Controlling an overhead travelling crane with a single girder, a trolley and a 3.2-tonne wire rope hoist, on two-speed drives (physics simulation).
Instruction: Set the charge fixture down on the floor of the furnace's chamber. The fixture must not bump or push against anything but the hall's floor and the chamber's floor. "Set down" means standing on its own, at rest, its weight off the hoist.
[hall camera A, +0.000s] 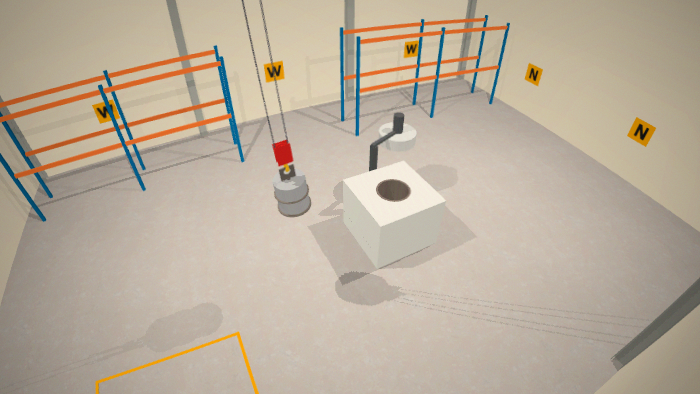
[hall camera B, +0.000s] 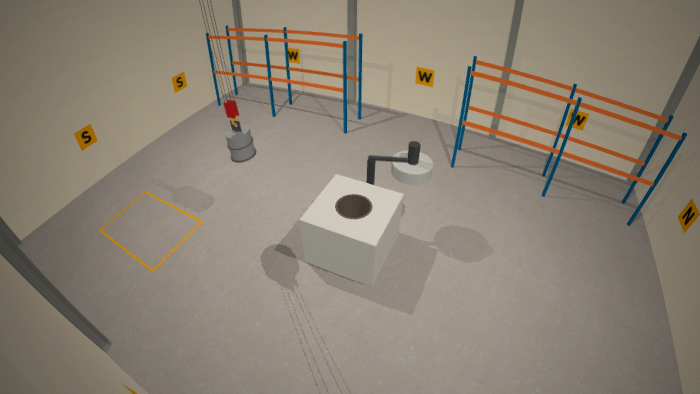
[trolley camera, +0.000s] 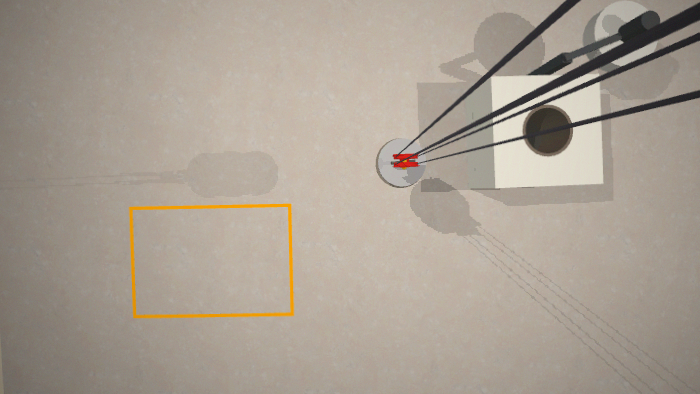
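Note:
The charge fixture (hall camera A: 292, 197) (hall camera B: 241, 146) (trolley camera: 386, 172), a grey ribbed cylinder with a lug on top, hangs upright above the hall floor. My hook (hall camera A: 286, 168) (hall camera B: 234, 121) (trolley camera: 404, 162), below the red block, holds its lug. The furnace (hall camera A: 415, 237) (hall camera B: 340, 250) (trolley camera: 545, 172) is a white box with a round chamber opening (hall camera A: 393, 190) (hall camera B: 353, 206) (trolley camera: 547, 142) in its top. In the trolley view the fixture is left of the furnace and slightly lower in the picture, apart from it. The chamber's floor cannot be made out clearly.
A dark swing arm (hall camera A: 373, 157) (hall camera B: 371, 170) stands beside the furnace and bears a round white lid (hall camera A: 395, 143) (hall camera B: 412, 174) (trolley camera: 607, 20) off to the side. Blue-orange racks (hall camera A: 122, 138) (hall camera A: 358, 85) (hall camera B: 345, 87) stand along the W wall. A yellow rectangle (hall camera B: 174, 207) (trolley camera: 210, 206) marks the floor.

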